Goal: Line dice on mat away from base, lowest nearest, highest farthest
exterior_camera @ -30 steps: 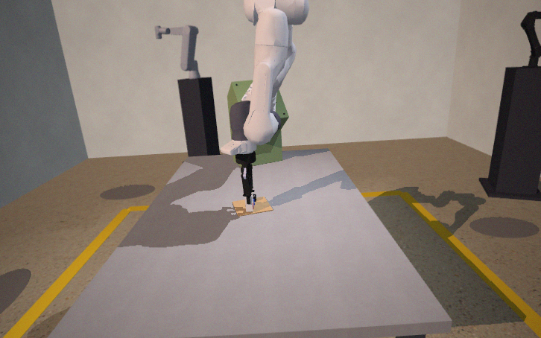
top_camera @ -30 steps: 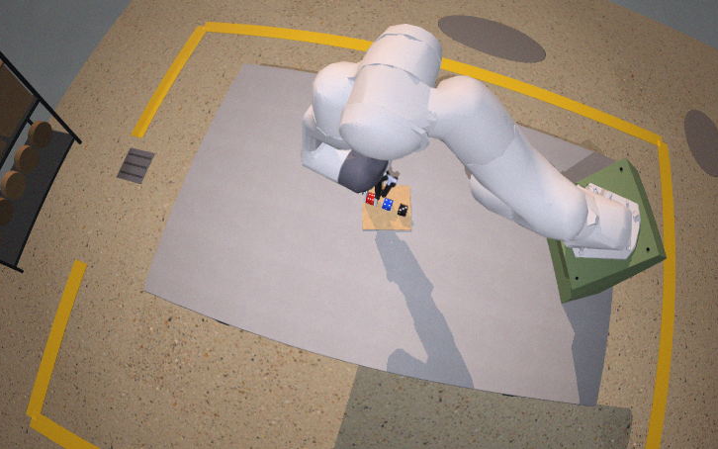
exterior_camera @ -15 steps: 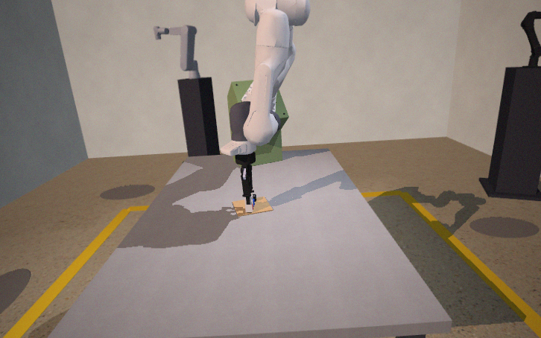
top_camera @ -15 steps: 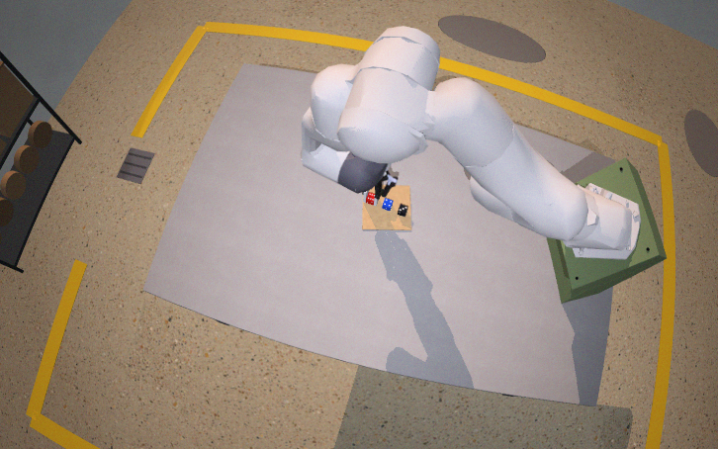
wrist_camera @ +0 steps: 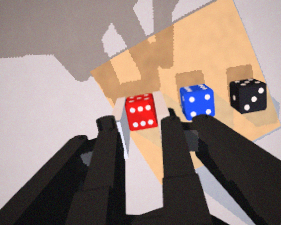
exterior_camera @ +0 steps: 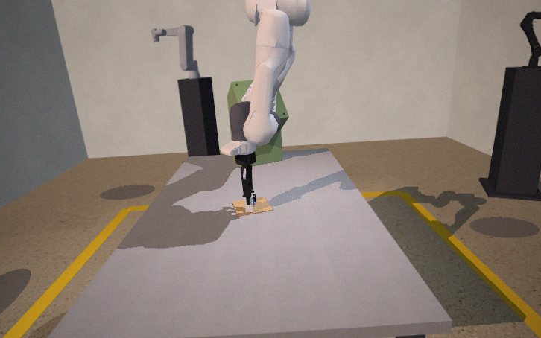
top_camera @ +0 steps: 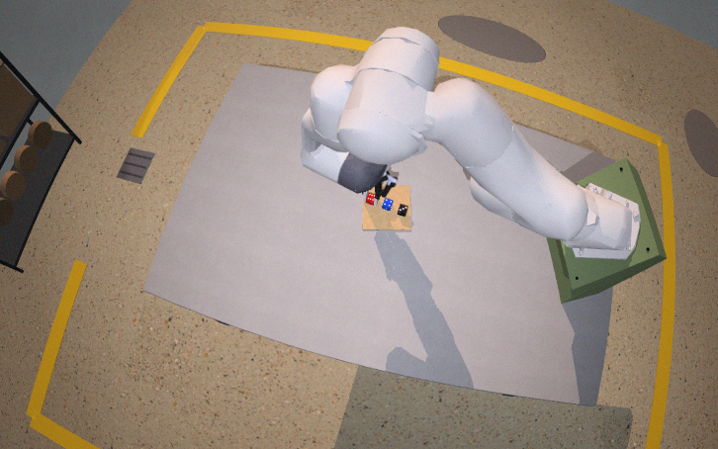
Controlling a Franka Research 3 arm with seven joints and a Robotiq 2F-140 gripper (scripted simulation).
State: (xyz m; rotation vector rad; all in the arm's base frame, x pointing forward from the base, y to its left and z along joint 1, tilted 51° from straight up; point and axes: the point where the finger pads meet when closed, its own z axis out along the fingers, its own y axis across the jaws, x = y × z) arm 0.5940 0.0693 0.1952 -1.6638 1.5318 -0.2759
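Now: hand 20 mm above the red die. From my hand the other things lie so: tan mat (50 mm behind, 10 mm to the right, 40 mm below); black die (90 mm behind, 30 mm to the right, 20 mm below); blue die (50 mm behind, 20 mm to the right, 20 mm below).
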